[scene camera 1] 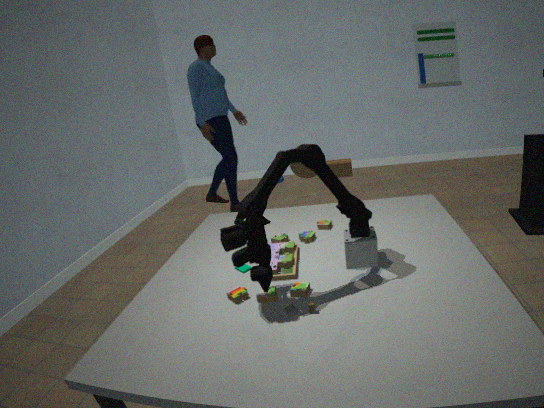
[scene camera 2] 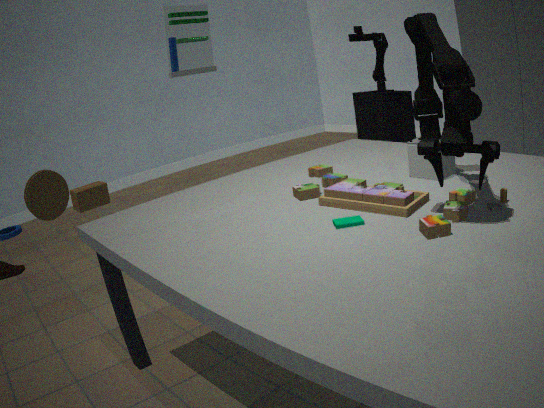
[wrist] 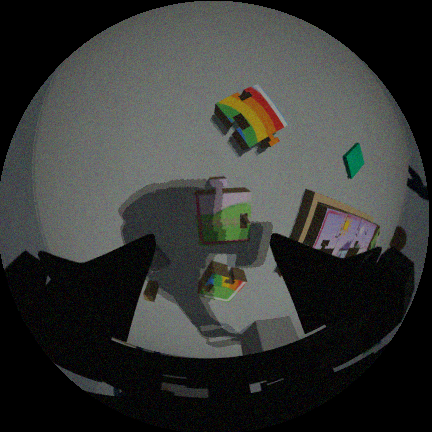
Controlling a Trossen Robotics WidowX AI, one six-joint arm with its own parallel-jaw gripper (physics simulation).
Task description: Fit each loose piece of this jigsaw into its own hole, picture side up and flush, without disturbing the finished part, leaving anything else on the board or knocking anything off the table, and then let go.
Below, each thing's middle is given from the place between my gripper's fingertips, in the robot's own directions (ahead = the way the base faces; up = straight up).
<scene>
Right now my hand is 240 mm to the left of the jigsaw board (scene camera 2: 420, 198), 50 mm above it and 40 mm short of it.
</scene>
